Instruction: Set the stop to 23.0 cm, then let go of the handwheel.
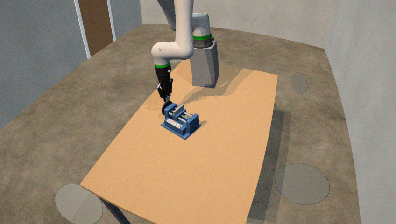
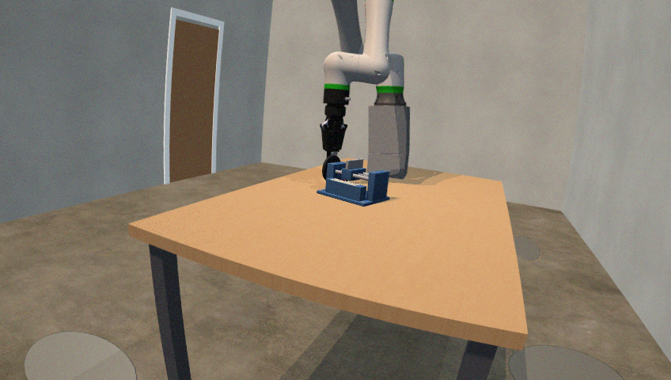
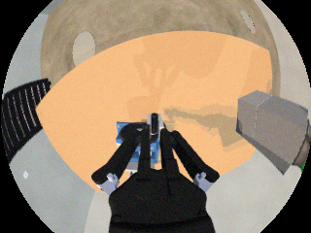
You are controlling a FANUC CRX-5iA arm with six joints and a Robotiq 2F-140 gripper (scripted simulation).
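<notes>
Now: the black handwheel 2 cm below my hand, 1 cm to the left of it and 1 cm ahead of it. The rest, counted from my hand: grey stop plate (11 cm to the left, 9 cm ahead, 1 cm below).
</notes>
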